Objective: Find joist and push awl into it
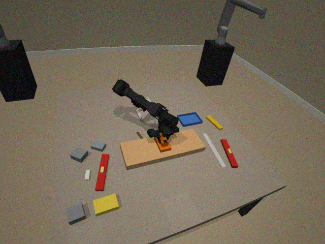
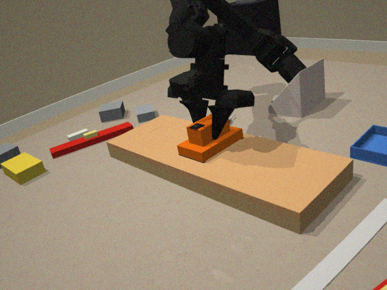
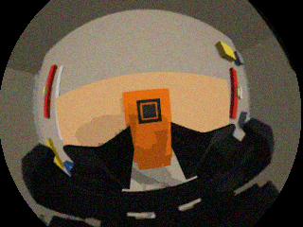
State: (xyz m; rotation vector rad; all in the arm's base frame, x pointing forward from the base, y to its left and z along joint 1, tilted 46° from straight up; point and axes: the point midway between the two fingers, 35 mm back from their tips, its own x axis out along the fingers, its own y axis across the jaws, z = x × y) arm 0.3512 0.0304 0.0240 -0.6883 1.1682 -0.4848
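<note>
My gripper tip is now 31 cm to the right of the blue tray, 22 cm past it and 5 cm above it. The rest, counted from my gripper tip: white strip 34 cm to the left, 9 cm ahead, 6 cm below; awl 18 cm behind, 11 cm to the right, 6 cm below; orange stud finder 2 cm above, 1 cm ahead.
</note>
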